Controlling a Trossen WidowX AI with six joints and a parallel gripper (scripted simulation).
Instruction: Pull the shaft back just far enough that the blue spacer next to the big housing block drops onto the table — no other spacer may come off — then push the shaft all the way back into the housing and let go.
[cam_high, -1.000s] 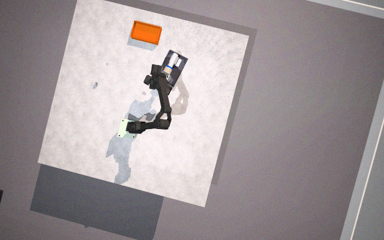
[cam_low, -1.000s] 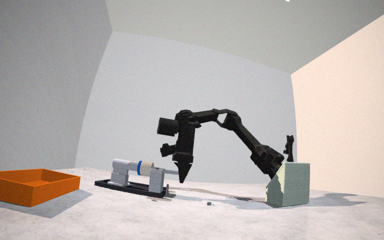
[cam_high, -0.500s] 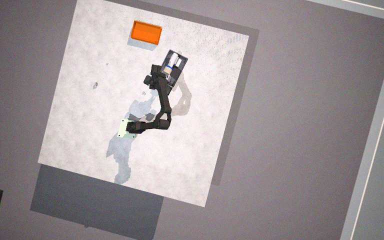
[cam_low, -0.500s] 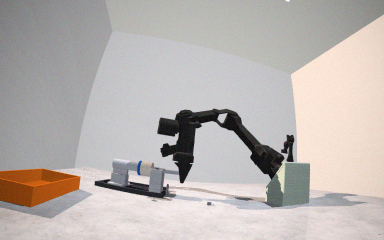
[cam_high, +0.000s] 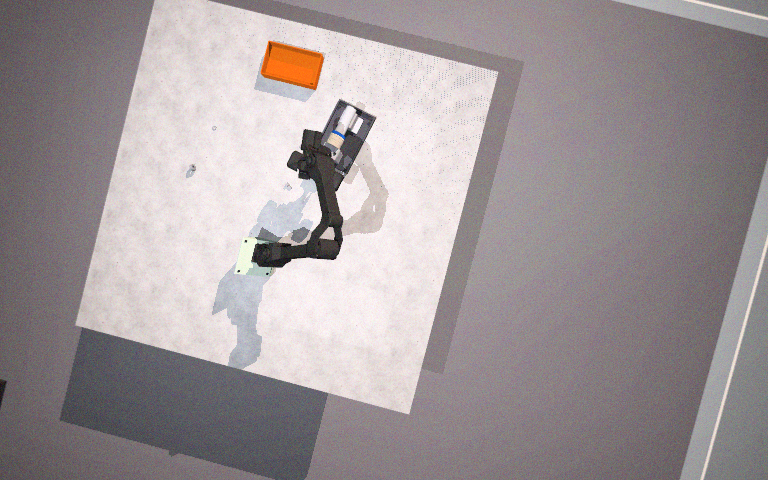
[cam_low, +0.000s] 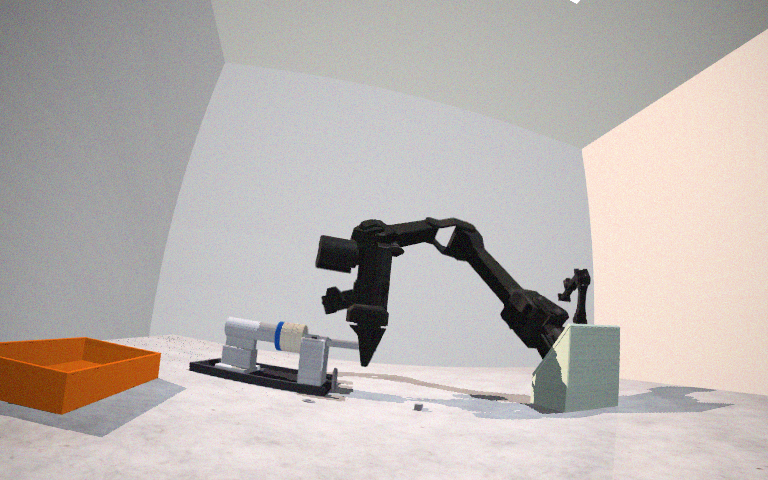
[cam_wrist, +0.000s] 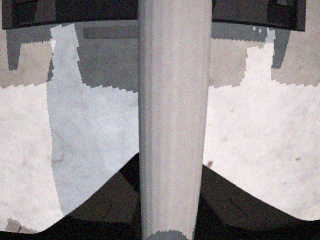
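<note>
My gripper tip is 80 mm short of the shaft, 20 mm to the left of it and 30 mm below it. The rest, counted from my gripper tip: blue spacer (150 mm ahead, 30 mm to the right, 30 mm above); then orange bin (370 mm ahead, 200 mm to the left, 40 mm below); then dark bit (60 mm behind, 120 mm to the left, 40 mm below).
</note>
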